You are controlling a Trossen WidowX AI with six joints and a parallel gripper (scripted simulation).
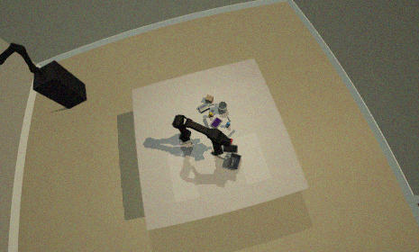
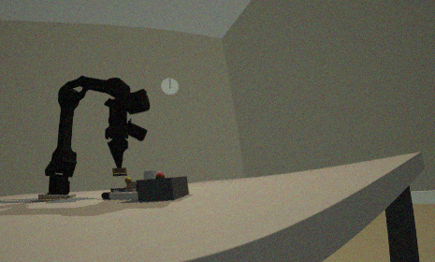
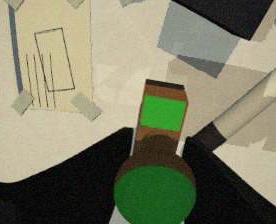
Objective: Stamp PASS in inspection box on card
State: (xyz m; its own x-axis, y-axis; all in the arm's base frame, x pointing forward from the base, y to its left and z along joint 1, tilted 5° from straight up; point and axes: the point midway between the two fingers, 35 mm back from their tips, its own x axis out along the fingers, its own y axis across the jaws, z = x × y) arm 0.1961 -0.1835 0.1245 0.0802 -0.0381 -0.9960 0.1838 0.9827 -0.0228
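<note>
Right now my gripper tip is 19 cm to the right of the purple ink pad, 9 cm short of it and 8 cm above it. The rest, counted from my gripper tip: cream card 9 cm below, 8 cm to the left, 3 cm ahead; green-topped stamp right at my gripper tip; pen-like tool 7 cm below, 6 cm to the right, 2 cm behind.
</note>
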